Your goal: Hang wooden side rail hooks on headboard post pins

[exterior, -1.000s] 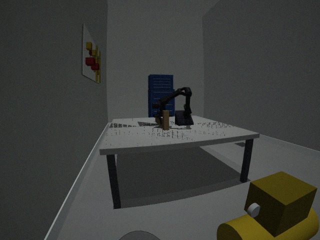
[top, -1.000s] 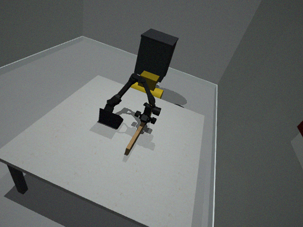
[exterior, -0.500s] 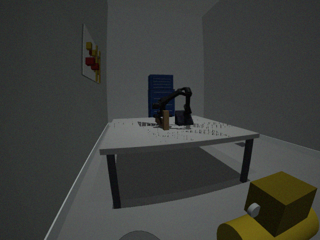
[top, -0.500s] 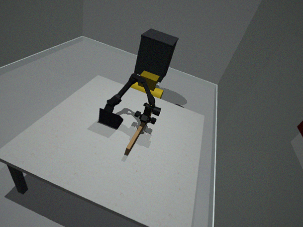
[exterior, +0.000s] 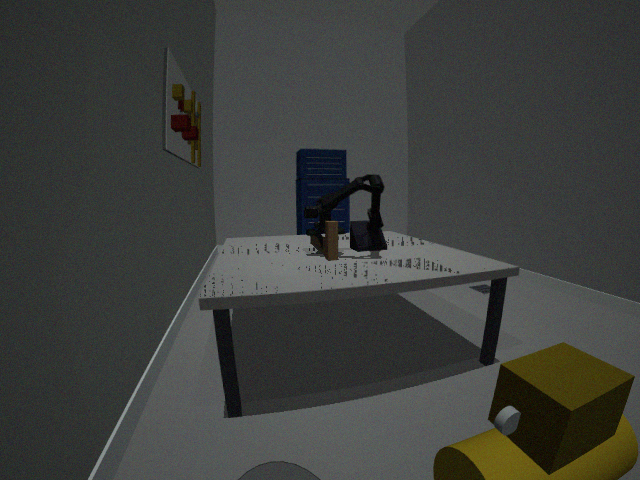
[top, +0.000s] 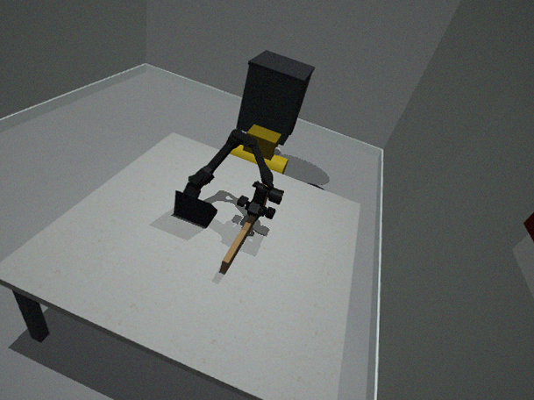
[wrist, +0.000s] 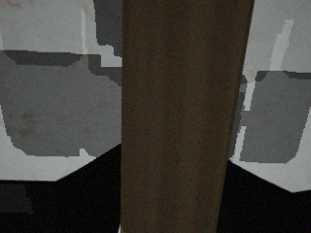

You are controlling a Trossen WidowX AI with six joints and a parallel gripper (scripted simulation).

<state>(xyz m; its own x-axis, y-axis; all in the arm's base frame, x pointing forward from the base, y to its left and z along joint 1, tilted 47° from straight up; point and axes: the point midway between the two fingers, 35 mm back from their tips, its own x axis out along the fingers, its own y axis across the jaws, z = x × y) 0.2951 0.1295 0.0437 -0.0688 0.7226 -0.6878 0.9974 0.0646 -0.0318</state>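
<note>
My gripper tip is 11 cm to the right of the headboard post, 5 cm below it and 1 cm past it.
</note>
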